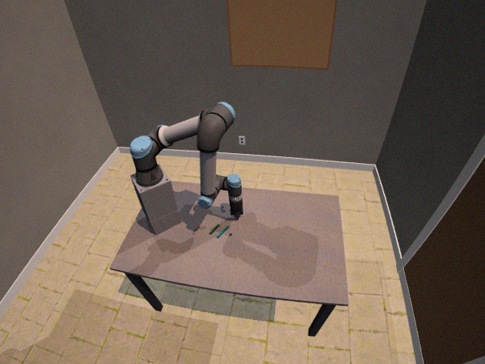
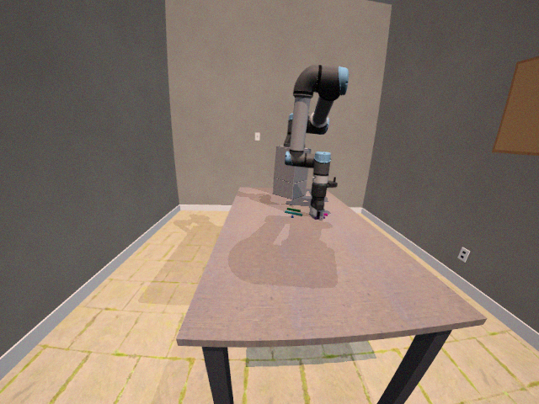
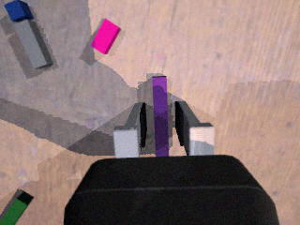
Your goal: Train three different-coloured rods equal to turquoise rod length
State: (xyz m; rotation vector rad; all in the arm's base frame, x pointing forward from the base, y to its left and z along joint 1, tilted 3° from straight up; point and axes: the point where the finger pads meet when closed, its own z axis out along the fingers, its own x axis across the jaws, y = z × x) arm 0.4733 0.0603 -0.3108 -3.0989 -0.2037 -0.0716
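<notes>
My gripper is now 10 mm above the purple rod. Round my hand: magenta rod: 50 mm to the left, 40 mm behind, 10 mm below; grey rod: 90 mm behind, 40 mm to the left, 10 mm below; turquoise rod: 130 mm to the right, 70 mm behind, 10 mm below.
</notes>
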